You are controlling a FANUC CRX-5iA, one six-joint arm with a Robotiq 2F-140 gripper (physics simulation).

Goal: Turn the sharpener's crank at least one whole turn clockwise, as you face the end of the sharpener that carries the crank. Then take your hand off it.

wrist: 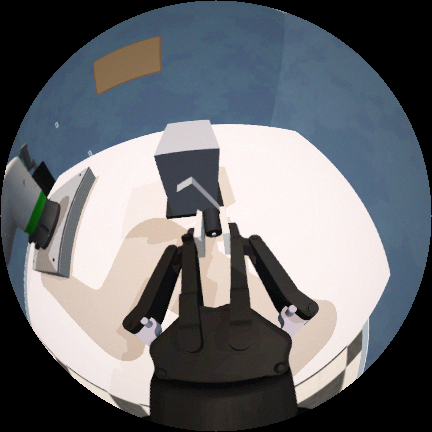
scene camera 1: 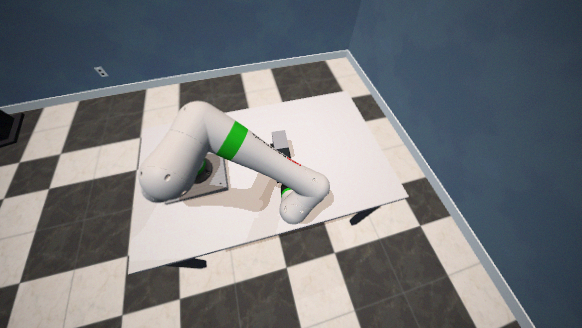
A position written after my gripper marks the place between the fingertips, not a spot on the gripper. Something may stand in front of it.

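Visible here are my gripper (wrist: 211, 216) and a sharpener (wrist: 188, 148).
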